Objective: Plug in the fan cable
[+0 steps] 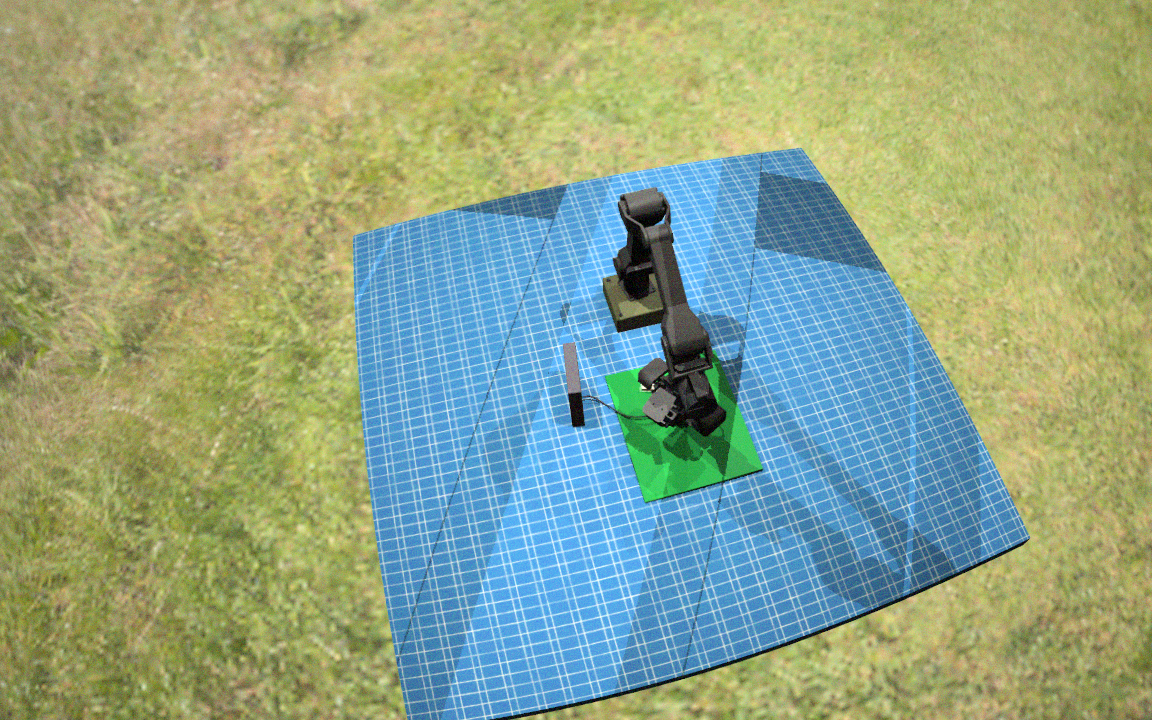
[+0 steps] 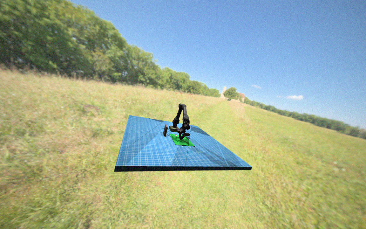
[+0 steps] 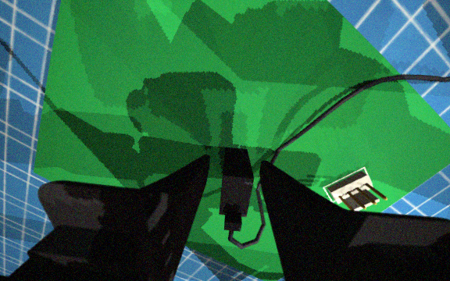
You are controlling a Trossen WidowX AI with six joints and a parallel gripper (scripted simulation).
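My gripper tip is now 1 cm to the right of the green board and 3 cm above it. From my gripper tip the other things lie so: pale fan header: 10 cm behind, 2 cm to the right, 2 cm below; black fan: 14 cm behind, 15 cm to the right, 4 cm above; black fan plug: 1 cm to the left, 1 cm above.
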